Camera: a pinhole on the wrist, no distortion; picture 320 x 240 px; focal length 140.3 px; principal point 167.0 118.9 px. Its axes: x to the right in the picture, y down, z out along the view. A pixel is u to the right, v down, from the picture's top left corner.
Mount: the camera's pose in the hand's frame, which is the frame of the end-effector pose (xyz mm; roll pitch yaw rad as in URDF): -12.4 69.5 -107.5 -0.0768 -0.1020 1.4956
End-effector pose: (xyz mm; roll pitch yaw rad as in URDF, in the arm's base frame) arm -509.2 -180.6 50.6 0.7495 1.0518 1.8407
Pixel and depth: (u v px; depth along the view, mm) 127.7 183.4 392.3
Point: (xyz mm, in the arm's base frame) -299.8 -111.3 325.0
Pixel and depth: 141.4 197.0 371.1
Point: -345.9 -119.0 352.1
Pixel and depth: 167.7 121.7 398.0
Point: -391.8 34.4 212.9
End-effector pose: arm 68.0 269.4 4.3 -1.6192 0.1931 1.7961
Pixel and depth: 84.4 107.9 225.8
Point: -35.8 237.5 87.6
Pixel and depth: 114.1 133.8 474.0
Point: -250.9 105.9 156.3
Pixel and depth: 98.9 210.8 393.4
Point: -111.7 -65.3 186.8
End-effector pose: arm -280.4 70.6 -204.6 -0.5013 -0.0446 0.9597
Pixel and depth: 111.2 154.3 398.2
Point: -397.6 -55.2 75.7
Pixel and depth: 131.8 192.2 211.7
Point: -403.9 -22.7 -136.1
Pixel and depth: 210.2 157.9 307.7
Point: -530.2 98.0 -101.6
